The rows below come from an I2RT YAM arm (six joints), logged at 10 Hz.
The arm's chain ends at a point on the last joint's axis. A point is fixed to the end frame.
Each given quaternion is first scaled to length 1.
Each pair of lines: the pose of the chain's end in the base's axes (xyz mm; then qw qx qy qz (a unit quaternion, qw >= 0)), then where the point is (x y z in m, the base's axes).
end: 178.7 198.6 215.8 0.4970 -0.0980 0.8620 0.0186
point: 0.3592 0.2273 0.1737
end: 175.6 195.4 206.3 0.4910 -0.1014 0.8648 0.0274
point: 0.3551 0.2271 0.1619
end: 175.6 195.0 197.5 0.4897 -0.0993 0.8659 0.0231
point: 0.3552 0.2250 0.1525
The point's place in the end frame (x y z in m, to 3 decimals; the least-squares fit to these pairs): -0.056 -0.003 0.179
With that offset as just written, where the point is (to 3 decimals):
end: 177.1 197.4 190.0 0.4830 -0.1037 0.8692 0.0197
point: 0.356 0.228 0.142
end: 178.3 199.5 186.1 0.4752 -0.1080 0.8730 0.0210
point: 0.356 0.231 0.135
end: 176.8 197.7 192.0 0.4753 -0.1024 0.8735 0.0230
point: 0.355 0.228 0.141
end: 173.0 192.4 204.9 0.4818 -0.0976 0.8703 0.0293
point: 0.352 0.223 0.157
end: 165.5 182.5 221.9 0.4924 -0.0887 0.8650 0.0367
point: 0.345 0.213 0.178
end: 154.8 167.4 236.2 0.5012 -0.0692 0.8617 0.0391
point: 0.336 0.193 0.196
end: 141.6 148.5 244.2 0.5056 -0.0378 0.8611 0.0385
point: 0.324 0.166 0.206
